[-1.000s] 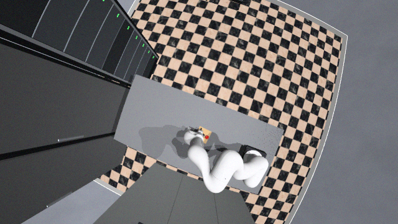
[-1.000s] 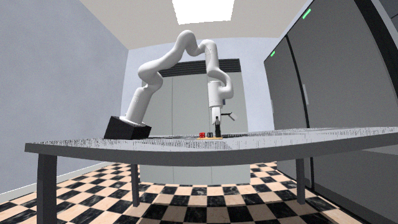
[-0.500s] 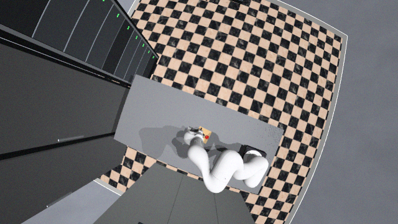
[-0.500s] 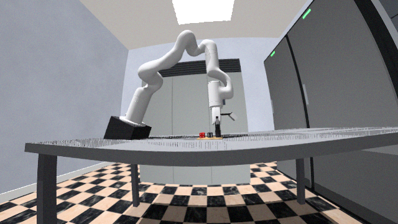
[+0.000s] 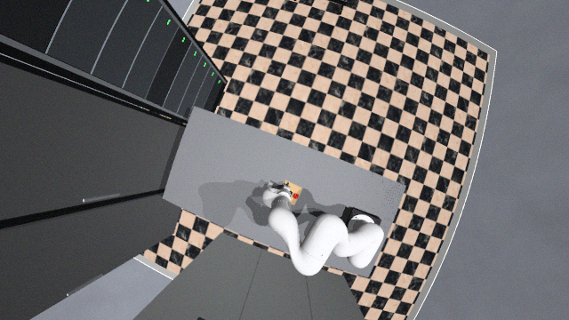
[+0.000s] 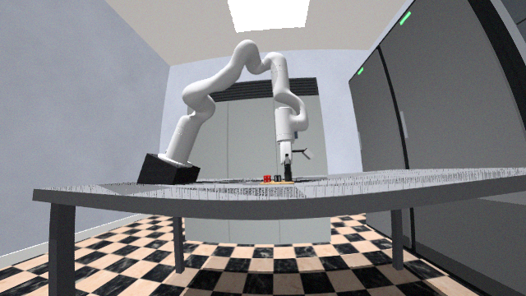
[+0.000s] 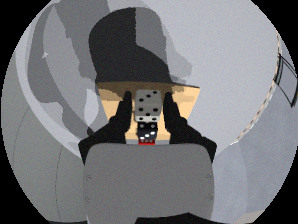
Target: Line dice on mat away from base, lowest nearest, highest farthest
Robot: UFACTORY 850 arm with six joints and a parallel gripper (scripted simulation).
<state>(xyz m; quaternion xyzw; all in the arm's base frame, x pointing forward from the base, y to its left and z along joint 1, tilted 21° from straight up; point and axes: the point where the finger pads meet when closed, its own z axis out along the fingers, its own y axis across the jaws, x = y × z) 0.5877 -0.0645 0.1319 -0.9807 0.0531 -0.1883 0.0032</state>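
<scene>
My hand is 1 cm above the white die. The rest, counted from my hand: tan mat 5 cm behind, 2 cm below, 1 cm to the left; red die 9 cm behind, 1 cm to the left, 1 cm below; black die 5 cm behind, 1 cm to the left, 1 cm below.
</scene>
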